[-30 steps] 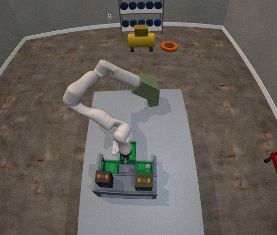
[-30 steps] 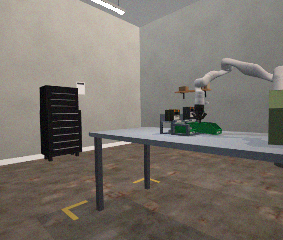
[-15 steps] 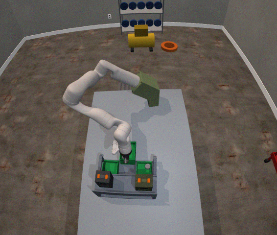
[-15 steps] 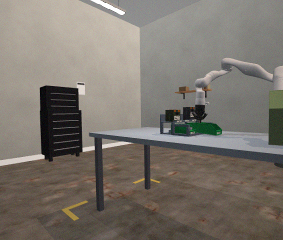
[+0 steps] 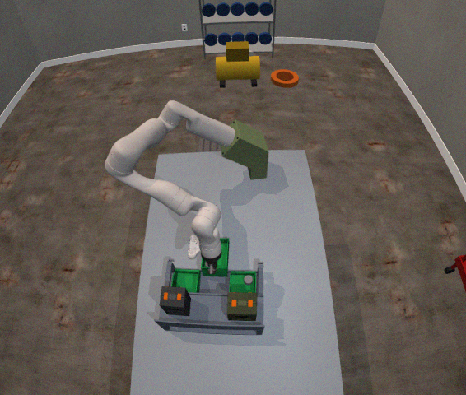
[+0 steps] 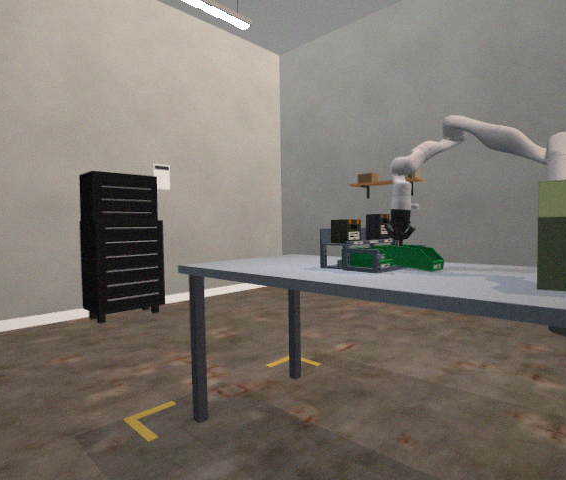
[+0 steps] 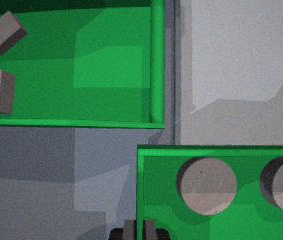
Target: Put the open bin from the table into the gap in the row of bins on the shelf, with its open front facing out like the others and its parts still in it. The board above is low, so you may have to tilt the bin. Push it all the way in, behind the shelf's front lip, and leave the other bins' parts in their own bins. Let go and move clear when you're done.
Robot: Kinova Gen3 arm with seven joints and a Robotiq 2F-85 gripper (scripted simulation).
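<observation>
The grey shelf lies 10 cm ahead of my hand, 2 cm to the right of it and 3 cm below it.
</observation>
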